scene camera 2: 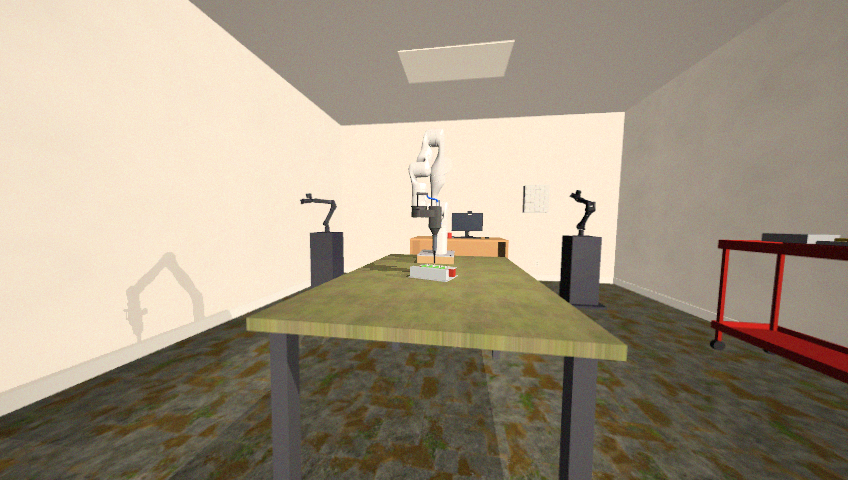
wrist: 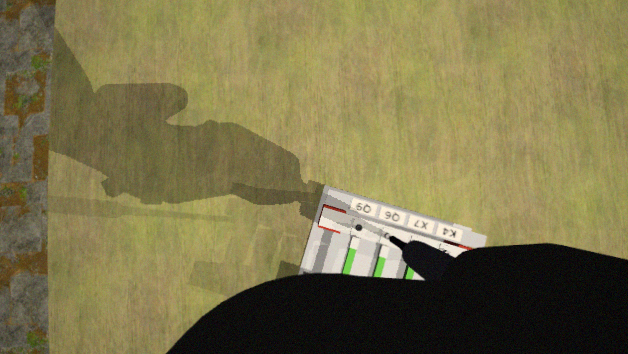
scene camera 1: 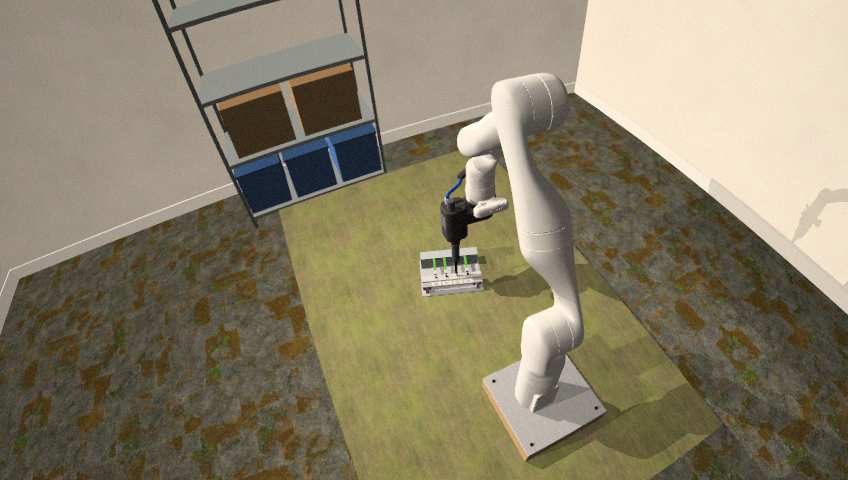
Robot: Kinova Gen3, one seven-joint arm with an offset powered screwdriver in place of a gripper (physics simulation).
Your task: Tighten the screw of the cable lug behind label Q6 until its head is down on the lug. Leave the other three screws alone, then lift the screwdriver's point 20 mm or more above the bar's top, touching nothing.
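Seen in the pictures: hand, its tool point: [scene camera 2: 434,263] [wrist: 391,238] [scene camera 1: 456,273]; arm's base, origin of its link: [scene camera 2: 439,253] [scene camera 1: 533,392].
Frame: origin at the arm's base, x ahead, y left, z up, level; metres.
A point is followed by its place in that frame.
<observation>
The grey-white terminal box [scene camera 1: 451,292] @[x 0.397, y 0.038, z -0.051 m] [scene camera 2: 427,273] @[x 0.521, y -0.009, z -0.028 m] has labels Q9 [wrist: 364,206] @[x 0.388, y -0.014, z -0.012 m], Q6 [wrist: 392,215] @[x 0.399, y 0.016, z -0.012 m], X7 [wrist: 421,223] @[x 0.409, y 0.046, z -0.012 m] and K4 [wrist: 449,231] @[x 0.419, y 0.076, z -0.012 m], which appear upside down in the wrist view. The black screwdriver [scene camera 1: 456,271] @[x 0.418, y 0.011, z 0.013 m] [scene camera 2: 434,262] @[x 0.425, y 0.011, z 0.007 m] [wrist: 391,239] @[x 0.420, y 0.007, z 0.011 m] points down, its tip at the screw [wrist: 386,235] @[x 0.418, y 0.006, z -0.005 m] behind Q6. That screw shows partly beside the tip; I cannot tell whether they touch or whether its head is down on the lug. The dark Q9 screw [wrist: 358,227] @[x 0.409, y -0.022, z -0.006 m] is visible. The driver hides the X7 screw and most of the K4 screw. The tool has no fingers.
Green-striped cables [wrist: 350,261] @[x 0.443, y -0.032, z -0.005 m] run back from the lugs. The white arm [scene camera 1: 538,220] @[x 0.097, y 0.018, z 0.520 m] stands on a base plate [scene camera 1: 505,410] @[x -0.009, y 0.084, z -0.001 m] on the green table [scene camera 1: 368,356] @[x 0.301, y 0.339, z -0.054 m] [scene camera 2: 428,318] @[x 0.966, y 0.054, z -0.054 m]. A shelf rack [scene camera 1: 195,104] stands beyond the table. A red cart [scene camera 2: 721,279] stands at the right.
</observation>
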